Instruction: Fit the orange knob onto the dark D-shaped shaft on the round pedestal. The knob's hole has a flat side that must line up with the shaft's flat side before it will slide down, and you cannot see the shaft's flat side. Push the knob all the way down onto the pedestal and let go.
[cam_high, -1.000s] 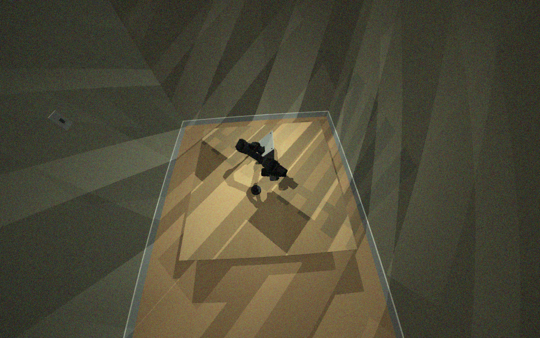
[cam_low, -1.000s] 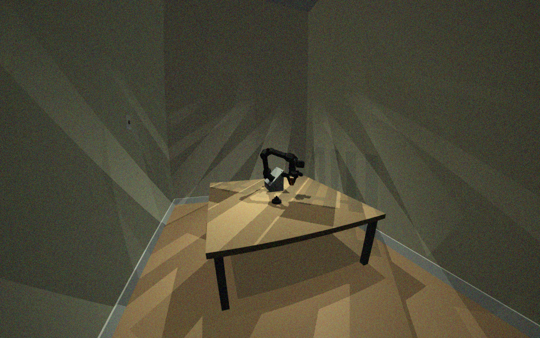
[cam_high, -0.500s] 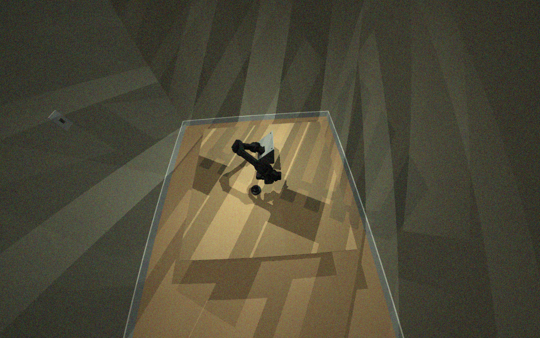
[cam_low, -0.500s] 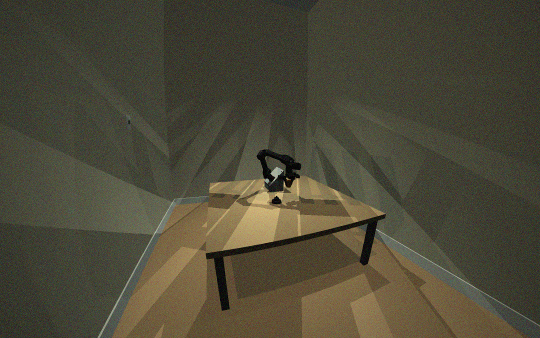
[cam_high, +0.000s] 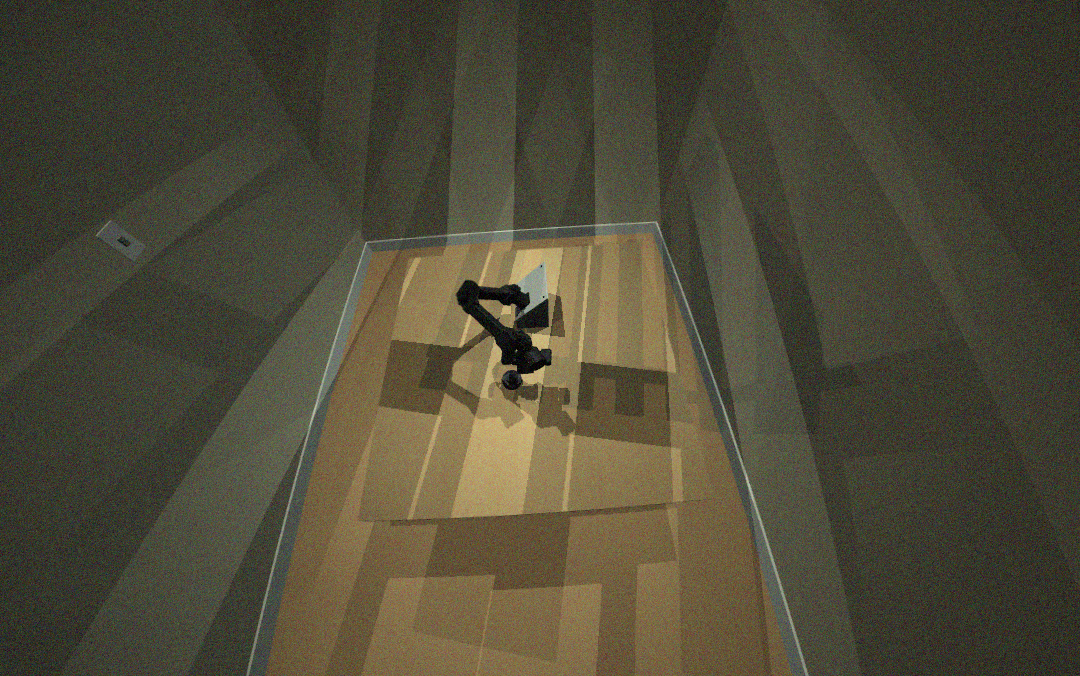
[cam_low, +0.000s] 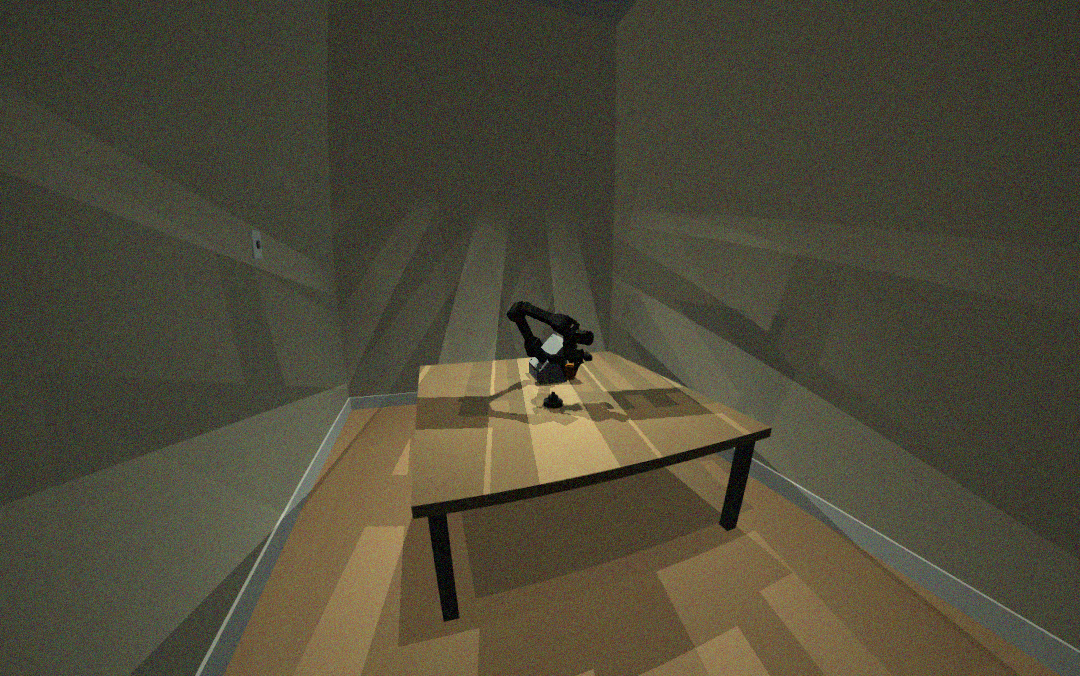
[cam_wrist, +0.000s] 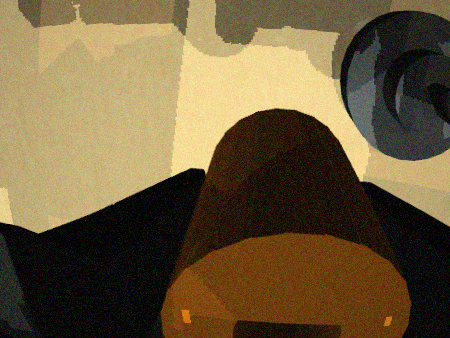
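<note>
Right now the round dark pedestal is 9 cm below my gripper tip, 8 cm to the right of it and 1 cm ahead of it. Round my gripper tip: orange knob 2 cm above.
</note>
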